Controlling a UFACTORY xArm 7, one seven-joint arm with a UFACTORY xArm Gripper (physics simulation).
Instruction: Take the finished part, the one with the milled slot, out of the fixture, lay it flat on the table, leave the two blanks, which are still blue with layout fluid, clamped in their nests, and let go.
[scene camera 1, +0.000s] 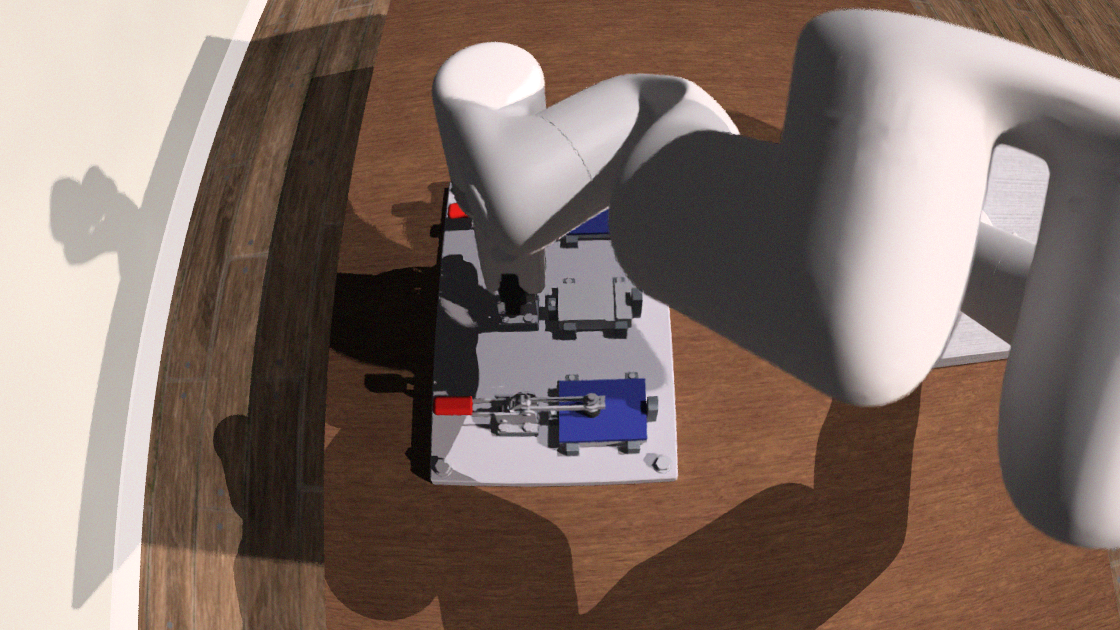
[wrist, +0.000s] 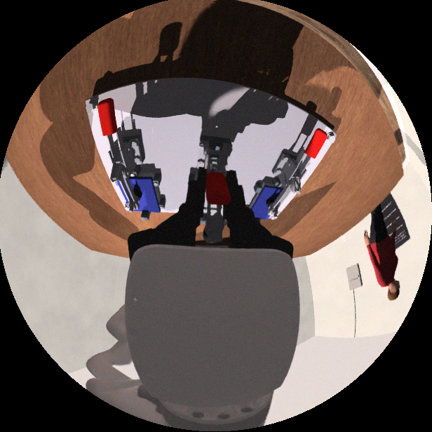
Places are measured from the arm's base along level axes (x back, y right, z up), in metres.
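Pixels of known places: gripper, fingertip midpoint: (scene camera 1: 518, 286).
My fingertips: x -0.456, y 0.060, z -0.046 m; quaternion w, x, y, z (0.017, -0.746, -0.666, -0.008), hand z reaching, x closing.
Note:
Ahead of a thing's pixels: the offset from my fingertips to its middle. "*": to the spot under its first point. Level surfaces: height alone.
The grey finished part @(dx +0.069, dy -0.011, dz -0.040 m) (scene camera 1: 587, 304) sits in the middle nest. No clamp bar shows across its top in the scene view; its slot is hard to make out. My gripper (scene camera 1: 513, 297) (wrist: 214, 179) is shut on the red handle (wrist: 218, 189) of the middle toggle clamp, left of that part in the scene view. The front blue blank @(dx +0.059, dy -0.120, dz -0.042 m) (scene camera 1: 618, 427) (wrist: 147, 195) lies in its nest under a clamp bar @(* dx +0.022, dy -0.112, dz -0.018 m) (scene camera 1: 560, 401). The rear blue blank @(dx +0.095, dy +0.097, dz -0.045 m) (scene camera 1: 592, 224) (wrist: 266, 201) is in its nest, partly hidden by my arm in the scene view.
The fixture plate @(* dx +0.002, dy -0.160, dz -0.056 m) (scene camera 1: 548, 465) (wrist: 165, 135) lies on the wooden table @(dz -0.071 m) (scene camera 1: 744, 462). The front clamp's red handle @(dx -0.074, dy -0.101, dz -0.019 m) (scene camera 1: 453, 405) (wrist: 106, 117) and the rear one's (scene camera 1: 457, 210) (wrist: 316, 143) stand either side of my gripper. Bolts @(dx +0.107, dy -0.179, dz -0.052 m) (scene camera 1: 661, 463) rise at plate corners. A person (wrist: 385, 255) stands beyond.

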